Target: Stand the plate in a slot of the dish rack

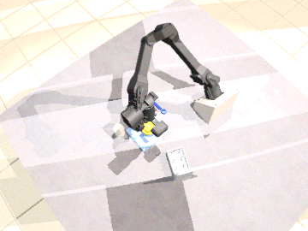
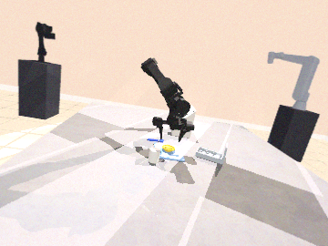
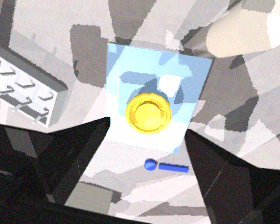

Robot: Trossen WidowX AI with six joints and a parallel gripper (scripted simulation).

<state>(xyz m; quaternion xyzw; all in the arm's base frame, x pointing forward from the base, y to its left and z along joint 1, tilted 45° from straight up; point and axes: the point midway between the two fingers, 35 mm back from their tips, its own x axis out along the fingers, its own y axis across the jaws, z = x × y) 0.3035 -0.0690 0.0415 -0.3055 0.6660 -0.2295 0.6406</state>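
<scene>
Right now my gripper tip is 4 cm above the plate. Round my gripper tip: dish rack (1 cm behind, 20 cm to the left, 3 cm below); then cream cup (11 cm ahead, 6 cm to the right, 3 cm below); then blue spoon (11 cm behind, 5 cm to the right, 5 cm below).
</scene>
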